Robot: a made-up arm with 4 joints.
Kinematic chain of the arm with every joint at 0, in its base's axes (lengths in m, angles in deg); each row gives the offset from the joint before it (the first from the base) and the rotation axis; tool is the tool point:
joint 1: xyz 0 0 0.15 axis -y
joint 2: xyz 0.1 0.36 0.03 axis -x
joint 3: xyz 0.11 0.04 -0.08 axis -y
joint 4: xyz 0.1 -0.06 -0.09 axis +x
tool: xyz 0 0.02 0.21
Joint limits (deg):
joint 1: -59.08..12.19
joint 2: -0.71..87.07
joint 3: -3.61..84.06
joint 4: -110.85..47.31
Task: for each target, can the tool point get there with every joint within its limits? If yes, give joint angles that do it. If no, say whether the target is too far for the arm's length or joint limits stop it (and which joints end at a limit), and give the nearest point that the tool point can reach.
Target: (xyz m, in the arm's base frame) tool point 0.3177 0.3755 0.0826
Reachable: yes | joints -36.51 77.57 7.47 27.44
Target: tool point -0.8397 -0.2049 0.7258
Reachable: no: too far | nearest point 0.1146 0.2606 0.3333 | short by 1.132 m
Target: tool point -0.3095 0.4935 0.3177
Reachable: no: joint limits stop it (at a limit: joint 1, joint 2, joint 3) | nearest point 0.0827 0.3870 0.2812 | short by 0.408 m
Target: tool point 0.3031 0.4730 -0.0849
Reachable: yes | joints -5.69 21.18 8.16 -90.65
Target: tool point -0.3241 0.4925 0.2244
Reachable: no: joint limits stop it (at a limit: joint 1, joint 3) | nearest point 0.0234 0.3985 0.0167 | short by 0.416 m
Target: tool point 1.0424 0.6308 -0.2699
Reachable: no: too far | nearest point 0.4069 0.4775 -0.0139 | short by 0.702 m
